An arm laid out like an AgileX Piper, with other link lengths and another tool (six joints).
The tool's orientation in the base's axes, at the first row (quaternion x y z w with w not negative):
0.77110 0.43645 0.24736 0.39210
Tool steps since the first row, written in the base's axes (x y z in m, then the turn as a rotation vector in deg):
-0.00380 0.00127 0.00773 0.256 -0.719 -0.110
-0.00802 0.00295 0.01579 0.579 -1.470 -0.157
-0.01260 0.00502 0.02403 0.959 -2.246 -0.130
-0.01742 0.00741 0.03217 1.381 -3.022 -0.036
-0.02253 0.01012 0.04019 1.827 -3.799 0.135
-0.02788 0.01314 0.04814 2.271 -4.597 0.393
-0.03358 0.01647 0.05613 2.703 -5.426 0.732
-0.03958 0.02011 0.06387 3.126 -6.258 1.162
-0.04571 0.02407 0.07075 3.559 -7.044 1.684
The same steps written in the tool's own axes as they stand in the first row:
-0.00048 0.00413 -0.00765 -0.501 0.256 0.528
-0.00081 0.00820 -0.01595 -0.993 0.607 1.080
-0.00096 0.01212 -0.02477 -1.476 1.053 1.641
-0.00097 0.01574 -0.03383 -1.936 1.574 2.195
-0.00084 0.01903 -0.04315 -2.381 2.170 2.722
-0.00057 0.02205 -0.05273 -2.843 2.843 3.207
-0.00020 0.02484 -0.06271 -3.334 3.586 3.648
0.00028 0.02718 -0.07288 -3.828 4.401 4.033
0.00094 0.02866 -0.08278 -4.274 5.282 4.354

